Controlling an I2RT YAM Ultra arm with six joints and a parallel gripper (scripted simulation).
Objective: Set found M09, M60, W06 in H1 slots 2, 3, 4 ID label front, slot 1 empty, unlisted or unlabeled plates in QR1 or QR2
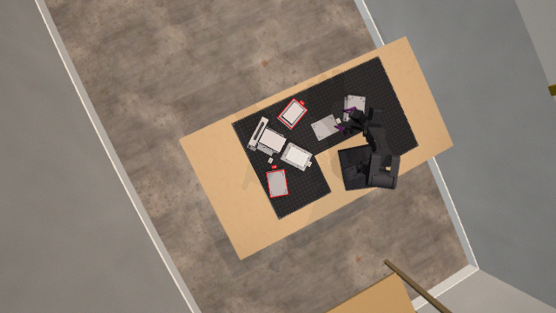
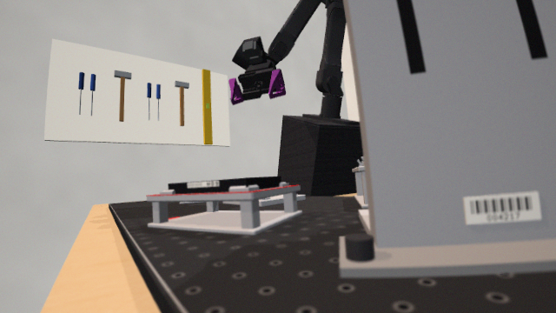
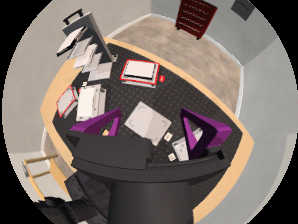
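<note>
My hand is 110 mm past the white well plate, 260 mm to the right of it and 180 mm above it. The rest, counted from my hand: plate hotel H1: 90 mm ahead, 430 mm to the left, 100 mm below; red-rimmed nest: 220 mm behind, 440 mm to the left, 210 mm below; black-sided plate: 150 mm ahead, 180 mm to the left, 200 mm below.
</note>
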